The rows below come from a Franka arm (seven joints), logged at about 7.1 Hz.
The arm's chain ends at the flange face. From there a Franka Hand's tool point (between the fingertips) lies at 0.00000 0.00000 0.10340 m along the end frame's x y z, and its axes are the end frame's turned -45 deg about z.
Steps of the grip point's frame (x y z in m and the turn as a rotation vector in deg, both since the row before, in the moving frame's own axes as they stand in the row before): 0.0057 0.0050 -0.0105 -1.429 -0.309 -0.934; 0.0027 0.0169 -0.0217 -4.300 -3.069 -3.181; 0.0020 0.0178 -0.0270 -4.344 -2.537 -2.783; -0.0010 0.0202 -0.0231 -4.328 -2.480 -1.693; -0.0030 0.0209 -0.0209 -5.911 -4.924 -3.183; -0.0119 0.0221 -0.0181 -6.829 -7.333 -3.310; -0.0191 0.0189 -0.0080 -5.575 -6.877 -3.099
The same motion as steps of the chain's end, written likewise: 0.0061 -0.0027 -0.0105 -1.229 0.792 -0.934; 0.0120 0.0007 -0.0213 -5.211 0.870 -3.181; 0.0115 0.0025 -0.0266 -4.866 1.278 -2.783; 0.0111 0.0064 -0.0227 -4.814 1.307 -1.693; 0.0110 0.0032 -0.0200 -7.662 0.698 -3.183; 0.0073 0.0061 -0.0165 -10.014 -0.356 -3.310; 0.0011 0.0110 -0.0068 -8.805 -0.921 -3.099
